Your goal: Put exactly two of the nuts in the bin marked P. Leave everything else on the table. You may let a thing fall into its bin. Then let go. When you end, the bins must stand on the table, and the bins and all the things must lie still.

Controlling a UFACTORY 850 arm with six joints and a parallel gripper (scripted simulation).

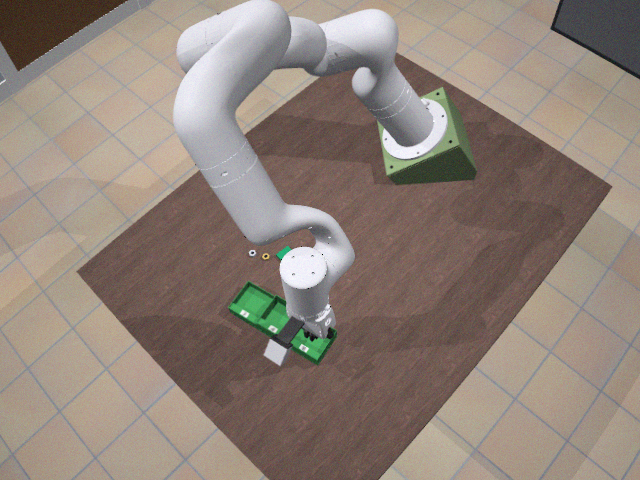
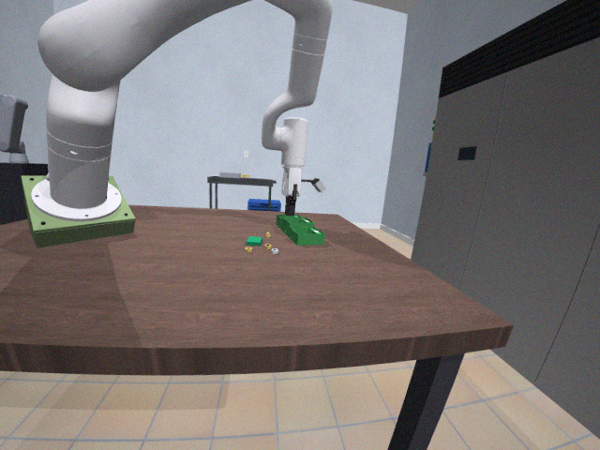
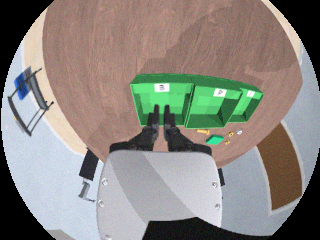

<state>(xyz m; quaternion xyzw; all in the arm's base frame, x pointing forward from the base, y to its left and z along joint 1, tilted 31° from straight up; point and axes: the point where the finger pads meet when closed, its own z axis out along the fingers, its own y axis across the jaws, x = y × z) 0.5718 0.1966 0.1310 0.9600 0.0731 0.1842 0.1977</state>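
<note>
The grey nut is 90 mm behind my hand, 270 mm to the right of it and 60 mm below it. Round my hand: green three-compartment bin 10 mm ahead, 80 mm to the right, 40 mm below; then green block 130 mm behind, 190 mm to the right, 60 mm below; then yellow bolt 90 mm behind, 130 mm to the right, 60 mm below.
</note>
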